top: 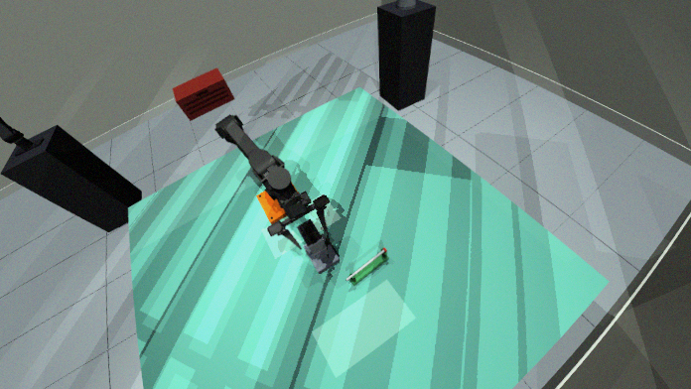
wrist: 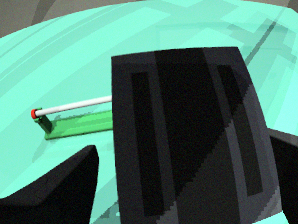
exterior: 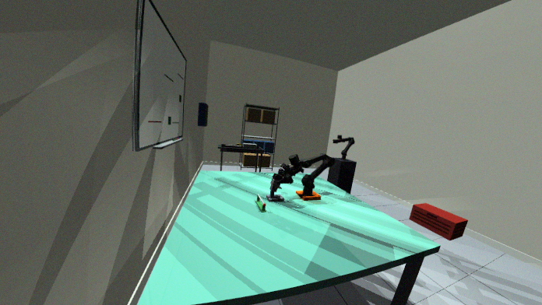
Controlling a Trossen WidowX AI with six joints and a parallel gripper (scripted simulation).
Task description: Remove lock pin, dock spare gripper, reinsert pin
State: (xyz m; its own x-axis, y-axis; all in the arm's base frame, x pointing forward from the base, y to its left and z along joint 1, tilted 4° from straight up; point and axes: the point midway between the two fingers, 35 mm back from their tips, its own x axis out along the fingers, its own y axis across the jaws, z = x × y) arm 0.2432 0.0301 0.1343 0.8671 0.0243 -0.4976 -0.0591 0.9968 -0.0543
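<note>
The spare gripper lies 10 mm below my gripper tip and 10 mm behind it. From my gripper tip the other things lie so: green bracket strip 110 mm to the left, 110 mm below, 110 mm ahead; mount socket 80 mm below, 10 mm behind.
</note>
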